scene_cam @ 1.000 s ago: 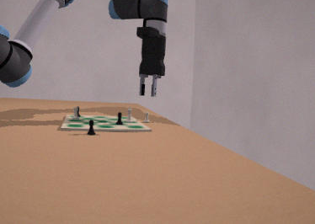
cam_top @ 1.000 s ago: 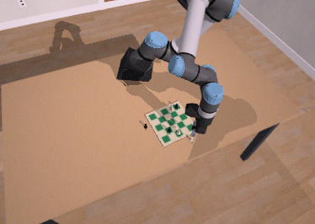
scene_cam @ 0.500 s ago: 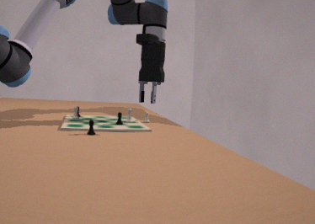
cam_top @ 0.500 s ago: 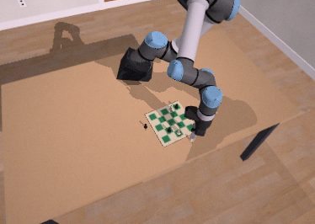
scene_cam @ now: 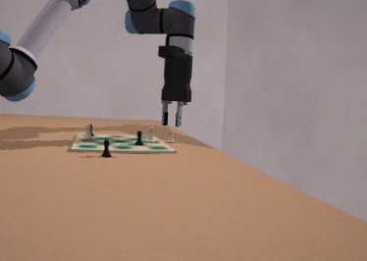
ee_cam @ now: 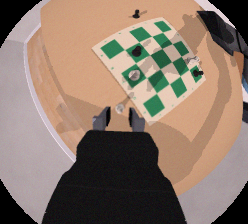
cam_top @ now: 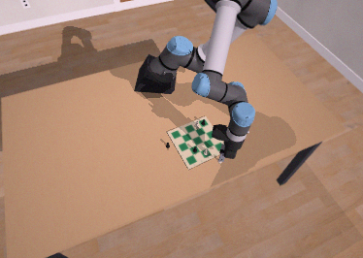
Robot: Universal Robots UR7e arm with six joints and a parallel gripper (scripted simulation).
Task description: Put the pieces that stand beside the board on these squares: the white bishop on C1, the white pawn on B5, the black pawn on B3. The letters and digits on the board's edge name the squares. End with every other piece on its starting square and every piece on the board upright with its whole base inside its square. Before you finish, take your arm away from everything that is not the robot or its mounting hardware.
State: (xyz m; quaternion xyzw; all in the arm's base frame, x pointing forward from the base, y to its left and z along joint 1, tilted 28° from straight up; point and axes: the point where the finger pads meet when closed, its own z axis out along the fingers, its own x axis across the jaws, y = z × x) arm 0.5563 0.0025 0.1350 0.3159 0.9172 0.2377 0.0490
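Now: the white pawn 50 mm below my hand. Also, from my hand: chessboard (140 mm behind, 50 mm to the right, 60 mm below).
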